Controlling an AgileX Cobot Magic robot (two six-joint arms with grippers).
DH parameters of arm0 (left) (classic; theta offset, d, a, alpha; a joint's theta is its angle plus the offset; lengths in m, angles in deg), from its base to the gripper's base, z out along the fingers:
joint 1: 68.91 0.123 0 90
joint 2: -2.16 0 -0.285 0
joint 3: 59.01 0 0.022 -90
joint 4: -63.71 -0.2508 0 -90
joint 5: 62.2 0 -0.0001 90
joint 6: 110.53 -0.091 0 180
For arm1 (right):
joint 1: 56.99 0.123 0 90
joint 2: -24.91 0 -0.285 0
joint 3: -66.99 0 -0.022 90
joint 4: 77.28 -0.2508 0 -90
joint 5: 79.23 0 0.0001 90
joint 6: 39.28 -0.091 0 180
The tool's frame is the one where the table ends.
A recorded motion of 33 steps. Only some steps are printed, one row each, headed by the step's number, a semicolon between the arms.
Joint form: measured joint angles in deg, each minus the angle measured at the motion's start. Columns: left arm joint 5, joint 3, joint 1, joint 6, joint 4, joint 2; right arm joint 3, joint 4, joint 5, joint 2, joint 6, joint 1.
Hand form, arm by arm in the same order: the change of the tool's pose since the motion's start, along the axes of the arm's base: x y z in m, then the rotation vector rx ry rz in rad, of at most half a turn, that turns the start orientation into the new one. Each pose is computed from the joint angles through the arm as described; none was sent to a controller.
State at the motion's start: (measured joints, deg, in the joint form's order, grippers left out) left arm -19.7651 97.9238 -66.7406 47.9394 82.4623 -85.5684; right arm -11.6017 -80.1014 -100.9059 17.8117 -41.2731 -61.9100
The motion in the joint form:
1: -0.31 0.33 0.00 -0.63 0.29 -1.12; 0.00 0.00 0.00 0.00 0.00 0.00
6: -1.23 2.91 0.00 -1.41 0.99 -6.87; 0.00 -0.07 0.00 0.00 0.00 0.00
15: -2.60 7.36 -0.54 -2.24 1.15 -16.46; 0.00 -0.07 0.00 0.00 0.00 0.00
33: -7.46 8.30 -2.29 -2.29 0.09 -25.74; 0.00 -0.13 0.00 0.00 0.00 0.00
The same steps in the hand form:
1: 0.0040 0.0000 -0.0034 0.0007 0.0063 -0.0060; 0.0000 0.0000 0.0000 0.0000 0.0000 0.0000
6: 0.0252 0.0004 -0.0190 -0.0039 0.0433 -0.0082; 0.0000 0.0000 0.0000 0.0012 -0.0001 0.0001
15: 0.0583 -0.0010 -0.0501 0.0010 0.1076 -0.0218; 0.0000 0.0000 0.0000 0.0012 -0.0001 0.0001
33: 0.0784 -0.0082 -0.0995 0.0317 0.1737 -0.0386; 0.0000 0.0001 0.0000 0.0023 -0.0002 0.0002

